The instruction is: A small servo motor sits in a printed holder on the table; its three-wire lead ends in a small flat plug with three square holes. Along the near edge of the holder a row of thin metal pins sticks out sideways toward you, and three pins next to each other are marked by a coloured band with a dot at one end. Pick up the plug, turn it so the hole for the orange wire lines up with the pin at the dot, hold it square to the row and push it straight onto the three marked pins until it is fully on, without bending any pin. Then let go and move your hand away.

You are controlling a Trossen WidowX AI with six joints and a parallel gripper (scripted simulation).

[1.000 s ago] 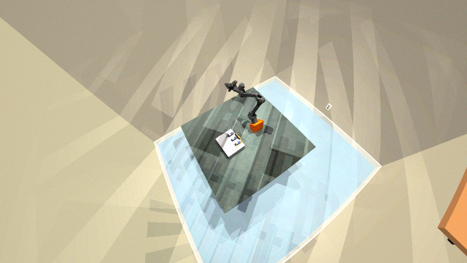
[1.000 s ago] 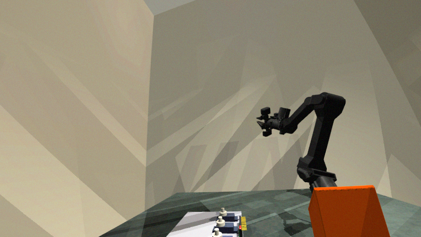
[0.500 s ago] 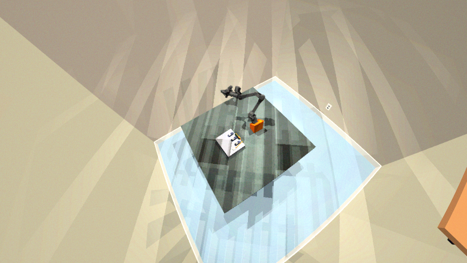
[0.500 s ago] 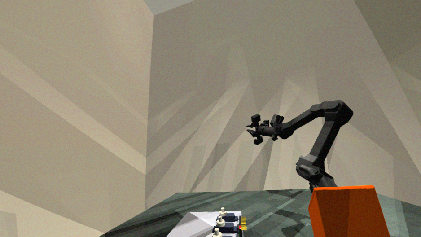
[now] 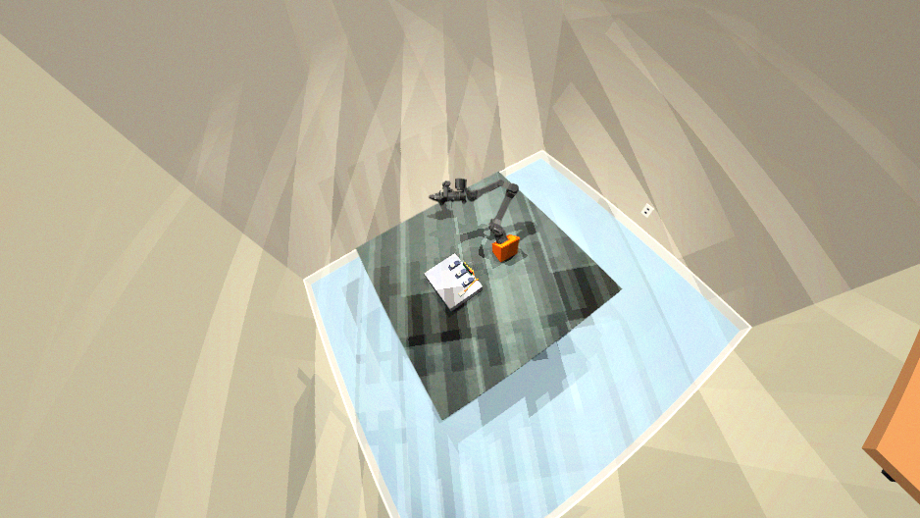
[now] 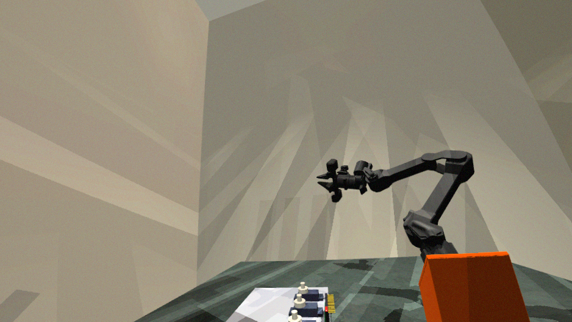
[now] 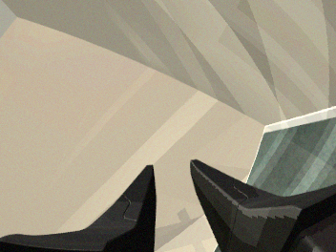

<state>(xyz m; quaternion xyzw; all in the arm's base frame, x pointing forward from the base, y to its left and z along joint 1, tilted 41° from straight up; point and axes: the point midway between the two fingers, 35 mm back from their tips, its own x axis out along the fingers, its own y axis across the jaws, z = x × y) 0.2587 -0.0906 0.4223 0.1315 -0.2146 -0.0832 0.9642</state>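
Now: gripper tip 10 mm short of the red band, 380 mm to the right of it and 350 mm above it. The rest, counted from my gripper tip: holder 170 mm ahead, 350 mm to the left, 390 mm below.
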